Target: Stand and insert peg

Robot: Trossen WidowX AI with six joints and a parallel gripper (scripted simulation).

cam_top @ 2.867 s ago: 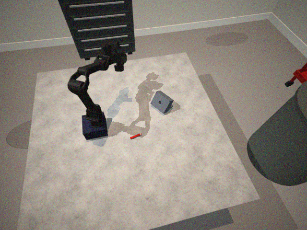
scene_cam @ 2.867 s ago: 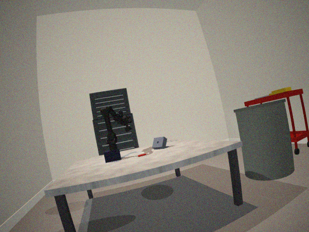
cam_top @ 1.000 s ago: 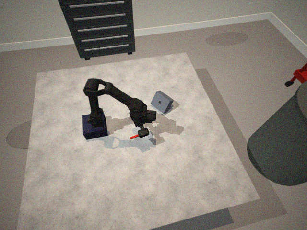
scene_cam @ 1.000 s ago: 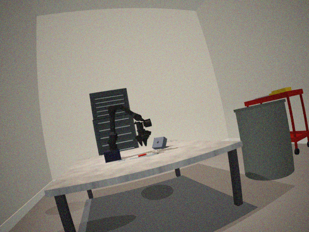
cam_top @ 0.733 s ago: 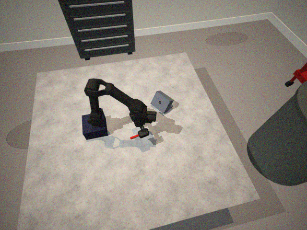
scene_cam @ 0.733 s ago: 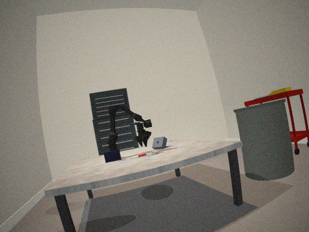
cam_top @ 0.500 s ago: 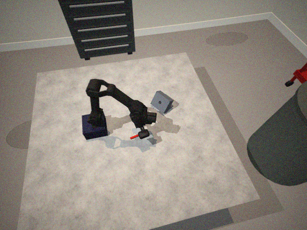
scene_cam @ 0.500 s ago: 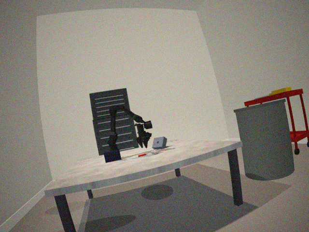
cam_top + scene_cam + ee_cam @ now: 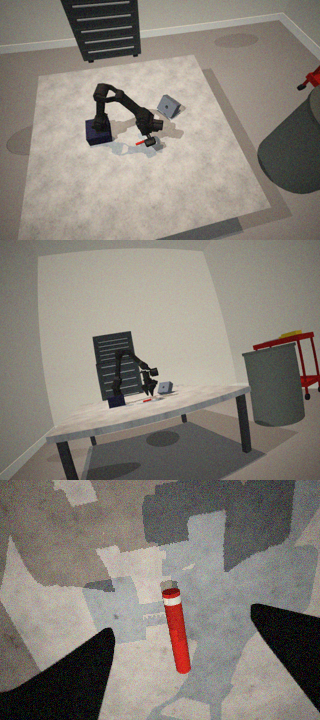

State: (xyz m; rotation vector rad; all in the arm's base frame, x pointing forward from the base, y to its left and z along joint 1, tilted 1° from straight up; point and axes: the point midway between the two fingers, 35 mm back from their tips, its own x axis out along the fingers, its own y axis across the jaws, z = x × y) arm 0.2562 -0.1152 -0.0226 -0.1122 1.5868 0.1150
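Now: the red peg 1 cm behind my gripper tip and 3 cm below it. The rest, counted from my gripper tip: grey sloped panel 21 cm ahead, 20 cm to the left, 1 cm above.
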